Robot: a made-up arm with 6 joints.
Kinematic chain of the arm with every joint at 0, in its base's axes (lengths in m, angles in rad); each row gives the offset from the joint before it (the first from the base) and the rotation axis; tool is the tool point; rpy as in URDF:
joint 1: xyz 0 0 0.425 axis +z
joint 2: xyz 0 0 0 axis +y
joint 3: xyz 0.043 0 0.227 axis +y
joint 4: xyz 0.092 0 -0.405 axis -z
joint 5: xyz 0 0 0 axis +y
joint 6: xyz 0.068 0 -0.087 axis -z
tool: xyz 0 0 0 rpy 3.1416 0 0
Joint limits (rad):
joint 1: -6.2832..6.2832
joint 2: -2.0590..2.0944
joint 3: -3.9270..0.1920
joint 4: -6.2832..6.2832
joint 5: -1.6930..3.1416
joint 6: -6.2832..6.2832
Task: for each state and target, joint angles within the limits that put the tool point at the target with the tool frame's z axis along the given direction. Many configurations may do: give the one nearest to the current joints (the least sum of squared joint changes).
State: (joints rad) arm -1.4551 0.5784 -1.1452 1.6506 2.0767 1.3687
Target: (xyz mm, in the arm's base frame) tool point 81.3 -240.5 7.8 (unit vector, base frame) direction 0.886 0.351 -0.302
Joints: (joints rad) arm -1.4765 1.0058 -0.9169 1.3163 1.2403 1.3687
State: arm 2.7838 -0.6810 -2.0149 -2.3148 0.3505 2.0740
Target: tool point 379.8 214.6 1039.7 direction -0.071 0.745 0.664
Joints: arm 3.6309 -0.8512 -2.7101 -1.5591 0.7624 2.0740
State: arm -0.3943 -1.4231 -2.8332 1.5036 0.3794 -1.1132
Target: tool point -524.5 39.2 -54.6 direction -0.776 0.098 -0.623
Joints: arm -0.1575 -2.0572 -3.2955 0.6551 -0.0410 -1.1133
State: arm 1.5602 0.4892 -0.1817 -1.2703 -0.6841 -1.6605
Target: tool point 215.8 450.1 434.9 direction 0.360 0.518 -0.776
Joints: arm 1.0869 -0.0793 -0.7918 -0.3871 0.2073 -1.6605
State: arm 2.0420 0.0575 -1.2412 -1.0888 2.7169 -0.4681
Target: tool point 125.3 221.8 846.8 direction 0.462 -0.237 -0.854
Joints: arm 1.3190 -0.6735 -1.4383 -0.6451 2.1391 -0.4681
